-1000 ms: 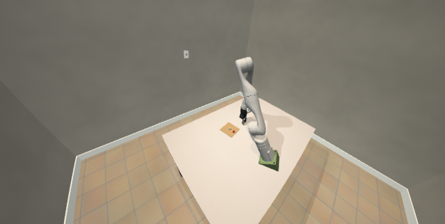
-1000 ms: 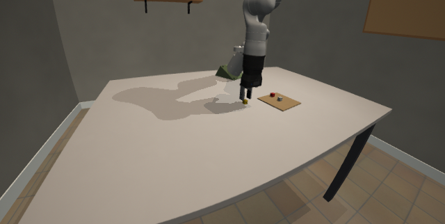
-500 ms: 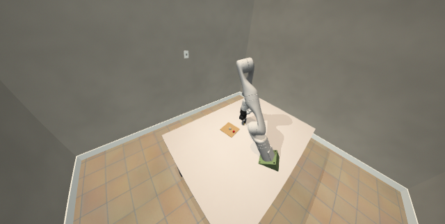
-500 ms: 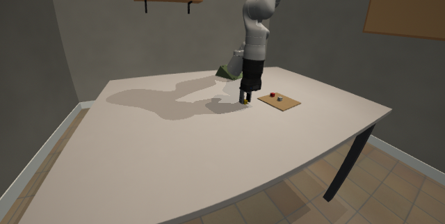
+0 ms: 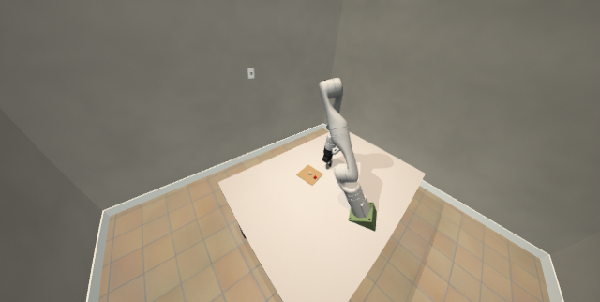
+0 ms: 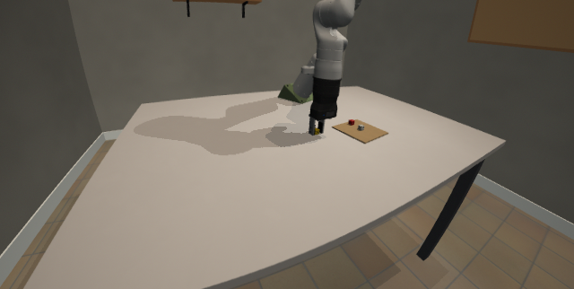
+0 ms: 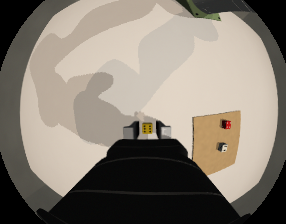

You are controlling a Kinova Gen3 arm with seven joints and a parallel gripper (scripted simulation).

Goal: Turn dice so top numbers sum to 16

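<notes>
Now: the yellow die 10 mm below my hand. Round my hand: white die (160 mm to the left, 50 mm ahead, 10 mm below); then tan mat (160 mm to the left, 50 mm ahead, 20 mm below); then red die (160 mm to the left, 10 mm below).
</notes>
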